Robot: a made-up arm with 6 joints.
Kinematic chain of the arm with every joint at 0, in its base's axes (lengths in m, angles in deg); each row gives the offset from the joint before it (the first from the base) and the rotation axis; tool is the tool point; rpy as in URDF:
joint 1: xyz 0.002 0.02 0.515 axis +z
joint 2: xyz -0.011 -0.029 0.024 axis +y
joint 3: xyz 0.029 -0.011 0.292 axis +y
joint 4: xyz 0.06 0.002 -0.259 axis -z
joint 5: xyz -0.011 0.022 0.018 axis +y
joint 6: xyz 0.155 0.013 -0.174 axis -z
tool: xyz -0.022 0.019 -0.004 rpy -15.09 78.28 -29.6
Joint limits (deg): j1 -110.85..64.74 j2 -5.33..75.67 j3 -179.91..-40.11 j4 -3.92..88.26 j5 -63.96..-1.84 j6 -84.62..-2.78
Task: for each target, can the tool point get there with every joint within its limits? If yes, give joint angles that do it. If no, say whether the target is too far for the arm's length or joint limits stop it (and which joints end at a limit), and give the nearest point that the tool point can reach.
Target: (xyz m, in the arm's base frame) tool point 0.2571 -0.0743 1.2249
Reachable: yes | joints -0.83 15.71 -146.81 37.12 -10.67 -18.95
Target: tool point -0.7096 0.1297 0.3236
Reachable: no: joint limits stop it (at a limit: joint 1, joint 2, joint 3, joint 4, joint 6) | nearest point -0.3004 -0.0751 0.3279 | short by 0.458 m
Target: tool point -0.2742 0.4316 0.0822
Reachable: no: joint limits stop it (at a limit: joint 1, joint 2, joint 4, joint 6) | nearest point 0.0891 0.2633 0.1398 | short by 0.405 m
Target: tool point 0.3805 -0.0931 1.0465
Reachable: yes | joints 10.51 31.50 -135.68 54.50 -52.65 -15.08
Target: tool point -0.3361 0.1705 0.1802
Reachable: no: joint limits stop it (at a limit: joint 1, joint 2, joint 3, joint 4, joint 6) | nearest point -0.2325 -0.0245 0.2303 | short by 0.226 m
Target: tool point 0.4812 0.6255 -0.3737
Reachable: no: too far | nearest point 0.3065 0.4048 0.1745 | short by 0.616 m
